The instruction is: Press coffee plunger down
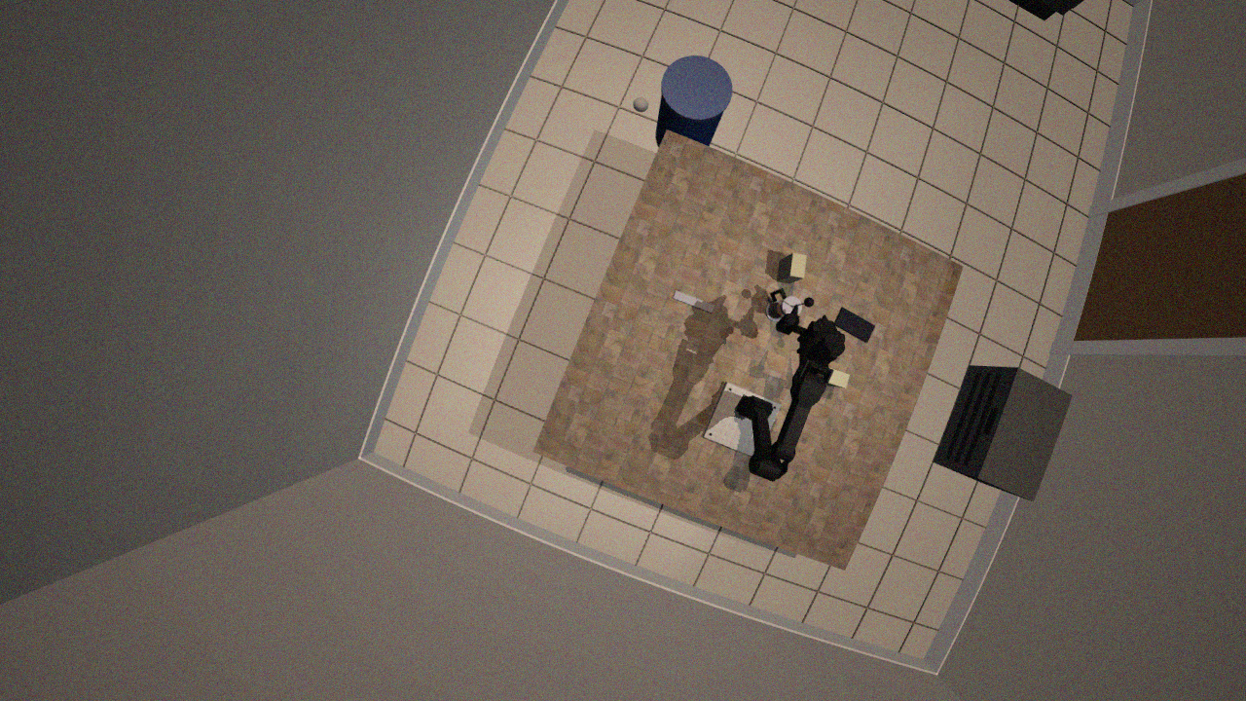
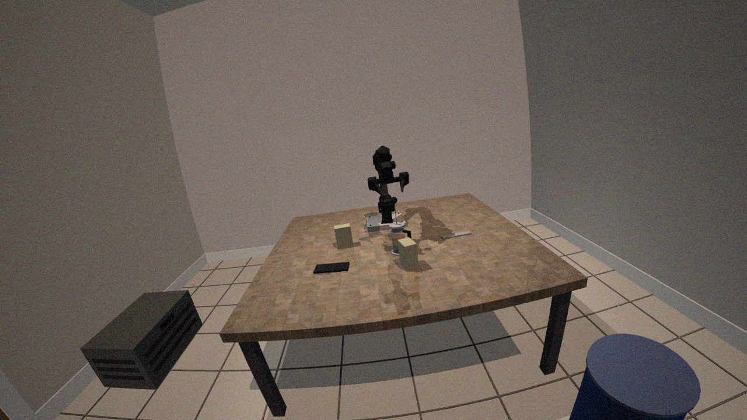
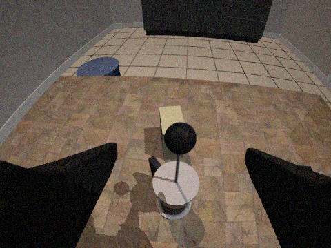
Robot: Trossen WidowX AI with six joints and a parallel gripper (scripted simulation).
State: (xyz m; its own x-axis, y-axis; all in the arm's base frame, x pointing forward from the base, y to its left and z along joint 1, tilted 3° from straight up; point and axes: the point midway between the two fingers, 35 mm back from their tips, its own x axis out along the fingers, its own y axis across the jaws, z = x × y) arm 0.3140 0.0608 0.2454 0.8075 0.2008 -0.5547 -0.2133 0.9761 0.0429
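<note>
The coffee press lies 40 mm ahead of my gripper tip, 20 mm to the left of it and 150 mm below it. Also, from my gripper tip: grey bar: 100 mm behind, 280 mm to the left, 270 mm below.
</note>
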